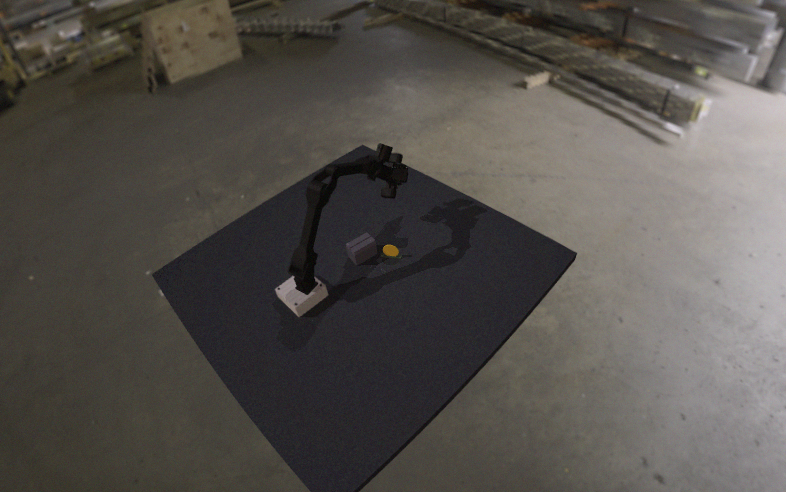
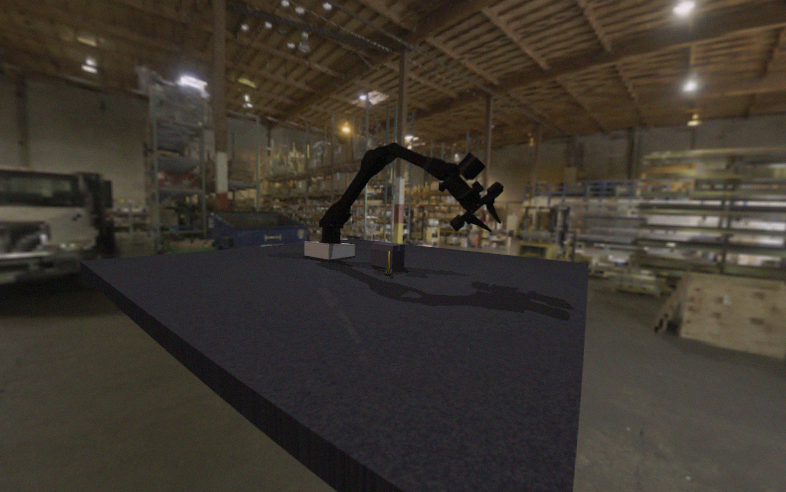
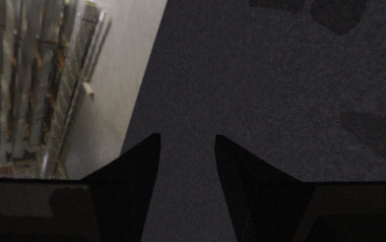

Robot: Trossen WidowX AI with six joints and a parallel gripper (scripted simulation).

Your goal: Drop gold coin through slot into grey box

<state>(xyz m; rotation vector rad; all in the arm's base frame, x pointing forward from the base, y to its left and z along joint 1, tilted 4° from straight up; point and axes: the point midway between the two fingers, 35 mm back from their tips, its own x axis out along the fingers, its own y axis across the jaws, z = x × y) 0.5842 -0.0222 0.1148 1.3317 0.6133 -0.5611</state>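
Right now my gripper tip is 29 cm past the gold coin, 13 cm to the left of it and 11 cm above it.
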